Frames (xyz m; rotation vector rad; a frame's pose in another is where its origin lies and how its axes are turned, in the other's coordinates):
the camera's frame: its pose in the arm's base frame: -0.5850 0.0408 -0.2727 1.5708 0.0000 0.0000
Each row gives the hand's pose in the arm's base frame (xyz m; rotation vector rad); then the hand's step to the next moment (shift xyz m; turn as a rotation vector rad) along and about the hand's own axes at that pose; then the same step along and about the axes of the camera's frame.
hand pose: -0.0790 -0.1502 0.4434 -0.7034 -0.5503 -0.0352
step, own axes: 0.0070 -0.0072 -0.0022 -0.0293 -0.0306 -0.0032
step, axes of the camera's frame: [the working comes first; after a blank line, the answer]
step, axes of the arm's base frame: 0.0055 -0.0058 0.0064 -0.0301 -0.0299 0.0021

0.0055 0.0064 0.0058 -0.0301 0.0021 0.0299
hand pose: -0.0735 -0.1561 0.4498 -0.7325 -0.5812 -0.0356
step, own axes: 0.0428 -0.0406 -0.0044 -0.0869 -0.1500 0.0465
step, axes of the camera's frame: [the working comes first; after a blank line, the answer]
step, axes of the arm's base frame: 0.0289 -0.0261 0.0445 -0.1302 -0.0973 0.0762

0.0289 0.0445 0.0261 -0.1302 0.0762 0.0973
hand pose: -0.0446 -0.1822 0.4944 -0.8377 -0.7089 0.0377
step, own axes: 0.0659 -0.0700 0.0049 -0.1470 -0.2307 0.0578
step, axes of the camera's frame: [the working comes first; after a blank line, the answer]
step, axes of the arm's base frame: 0.0314 -0.0248 0.0876 -0.2024 -0.1628 0.1034

0.0314 0.0876 0.0248 -0.2024 0.1034 0.1628
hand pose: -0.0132 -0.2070 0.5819 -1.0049 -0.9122 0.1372
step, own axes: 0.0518 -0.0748 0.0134 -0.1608 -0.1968 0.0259
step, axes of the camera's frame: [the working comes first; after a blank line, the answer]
step, axes of the arm's base frame: 0.0015 -0.0076 0.0916 -0.1785 -0.1718 0.0622

0.0015 0.0916 0.0076 -0.1785 0.0622 0.1718
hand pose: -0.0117 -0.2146 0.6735 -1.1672 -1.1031 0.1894
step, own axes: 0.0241 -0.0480 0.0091 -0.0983 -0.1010 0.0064
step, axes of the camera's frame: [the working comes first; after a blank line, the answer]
step, axes of the arm's base frame: -0.0141 -0.0001 0.0526 -0.0942 -0.1026 0.0228

-0.0141 0.0526 0.0001 -0.0942 0.0228 0.1026
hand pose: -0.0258 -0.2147 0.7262 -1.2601 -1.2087 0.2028
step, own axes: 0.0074 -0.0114 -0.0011 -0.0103 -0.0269 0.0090
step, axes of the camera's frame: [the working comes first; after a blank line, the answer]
step, axes of the arm's base frame: -0.0014 0.0002 0.0136 -0.0240 -0.0118 0.0140

-0.0014 0.0136 -0.0002 -0.0240 0.0140 0.0118
